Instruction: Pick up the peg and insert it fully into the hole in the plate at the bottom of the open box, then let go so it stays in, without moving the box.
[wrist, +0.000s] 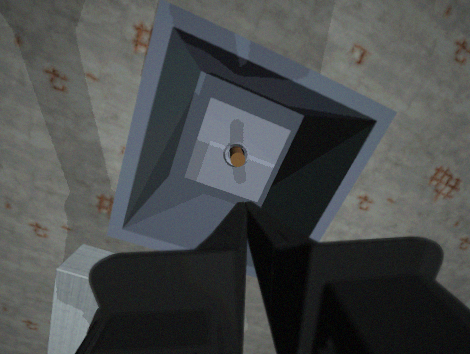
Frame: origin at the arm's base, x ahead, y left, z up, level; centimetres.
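Seen in the pictures: gripper, fingertip midpoint: (244, 209).
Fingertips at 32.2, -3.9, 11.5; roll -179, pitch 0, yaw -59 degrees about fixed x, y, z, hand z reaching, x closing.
A point is followed by its place in that frame, as x, y, z.
The orange-brown peg (237, 159) @(33.0, -3.4, 3.4) stands in the ringed hole near the middle of the pale square plate (270, 145) @(35.5, -6.3, 0.4). Its round top end shows, with a short part of its side. How deep it sits cannot be told. The plate lies at the bottom of the open blue-grey box (134, 135) @(32.2, 4.1, 8.4), whose walls slope up to a wide rim. My gripper (244, 209) @(32.2, -3.9, 11.5) is shut with nothing between its fingertips. It is above the box, and its tips show just below the plate's lower edge in the view, apart from the peg. The fingers hide the box's lower rim in part.
A pale grey block (67, 295) @(3.3, 7.8, 0.0) stands at the lower left, close to the box's lower left corner and partly hidden by my left finger. The surface around the box is mottled grey with orange-red marks, and darker shadow bands cross it on the left.
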